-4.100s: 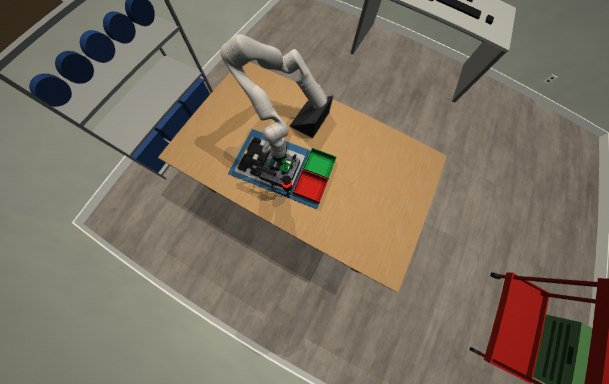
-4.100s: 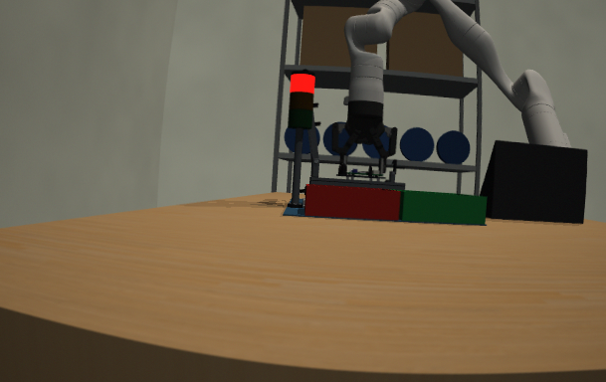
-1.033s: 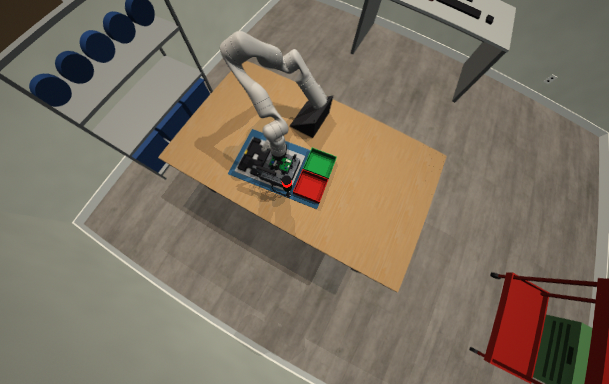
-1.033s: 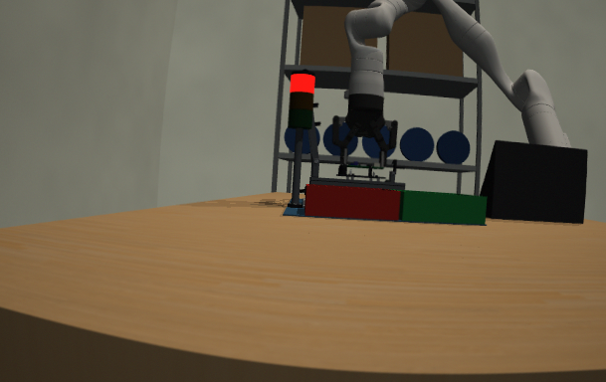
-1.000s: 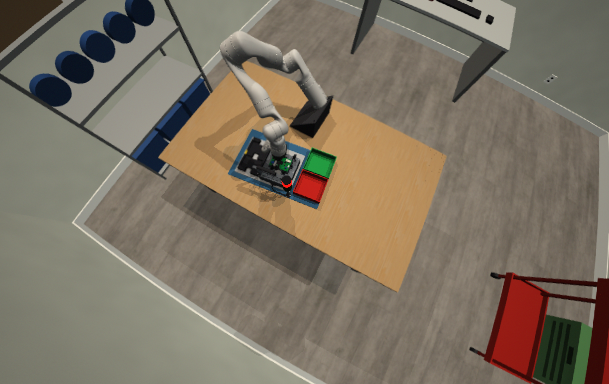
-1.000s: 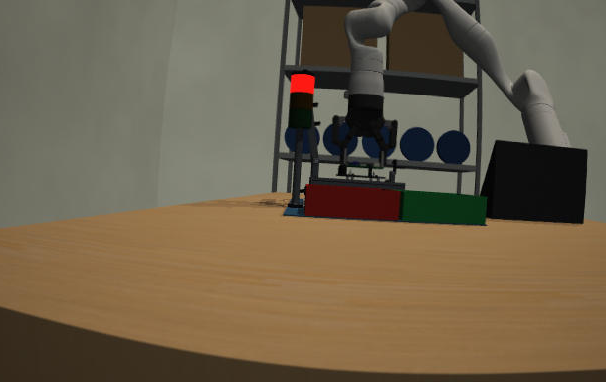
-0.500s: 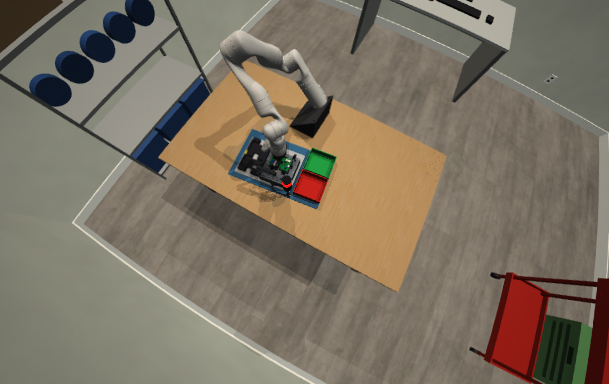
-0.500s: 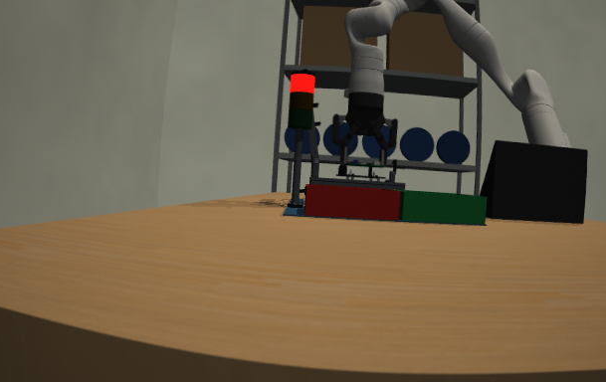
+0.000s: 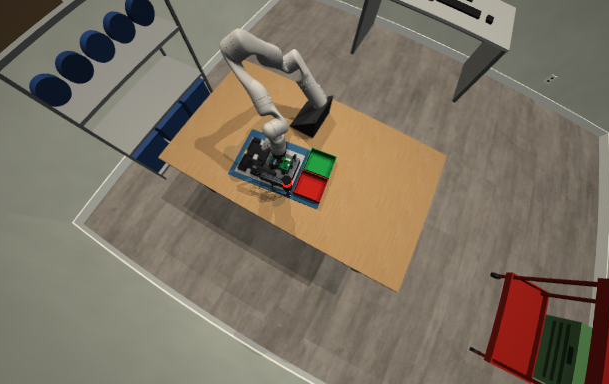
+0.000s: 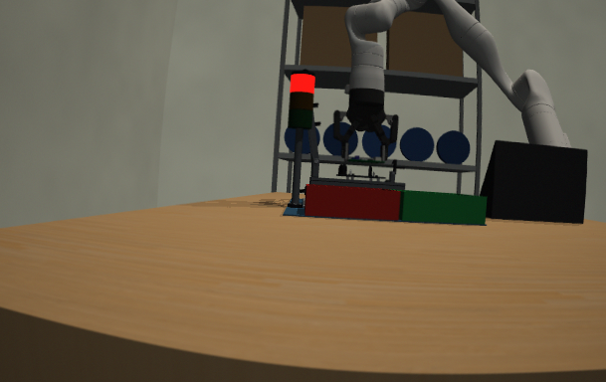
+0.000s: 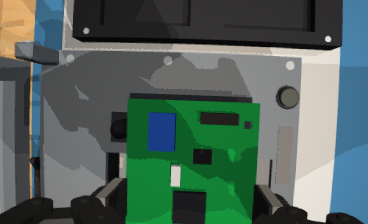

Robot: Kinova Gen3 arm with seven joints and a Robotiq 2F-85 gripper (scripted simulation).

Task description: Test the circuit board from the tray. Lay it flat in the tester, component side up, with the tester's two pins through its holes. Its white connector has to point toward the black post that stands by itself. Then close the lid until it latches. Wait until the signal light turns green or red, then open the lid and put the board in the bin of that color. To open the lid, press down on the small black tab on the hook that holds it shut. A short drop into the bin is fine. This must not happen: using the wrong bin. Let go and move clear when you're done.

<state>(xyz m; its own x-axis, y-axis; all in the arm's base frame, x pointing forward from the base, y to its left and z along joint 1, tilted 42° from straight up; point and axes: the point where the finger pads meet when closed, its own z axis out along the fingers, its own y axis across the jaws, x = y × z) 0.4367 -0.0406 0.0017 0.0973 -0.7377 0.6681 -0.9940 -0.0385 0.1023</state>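
The red bin is 20 cm to the left of my hand, 9 cm below it and 3 cm ahead of it. The rest, counted from my hand: green circuit board 1 cm below; then tester lid 12 cm ahead, 8 cm above, 1 cm to the left; then green bin 19 cm to the left, 12 cm behind, 9 cm below.
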